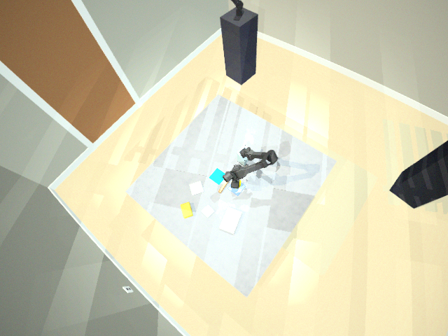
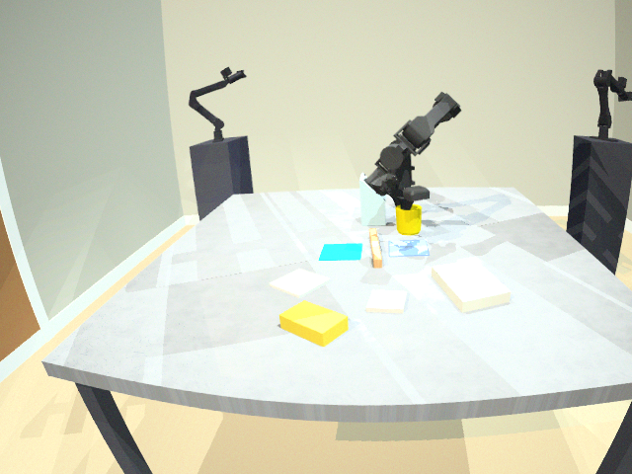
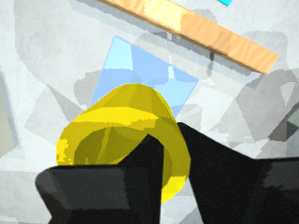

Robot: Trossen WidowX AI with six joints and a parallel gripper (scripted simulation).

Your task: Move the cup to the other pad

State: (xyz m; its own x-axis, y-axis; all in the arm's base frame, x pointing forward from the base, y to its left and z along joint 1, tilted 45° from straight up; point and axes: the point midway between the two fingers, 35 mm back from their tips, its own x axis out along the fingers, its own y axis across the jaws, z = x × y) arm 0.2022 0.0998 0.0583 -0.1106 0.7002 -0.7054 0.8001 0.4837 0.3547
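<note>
The cyan pad lies 60 mm ahead of my gripper tip, 160 mm to the right of it and 90 mm below it. The rest, counted from my gripper tip: yellow cup (20 mm ahead, 20 mm to the left); then white slab (250 mm ahead, 170 mm to the left, 70 mm below); then wooden bar (40 mm ahead, 70 mm to the right, 80 mm below).
</note>
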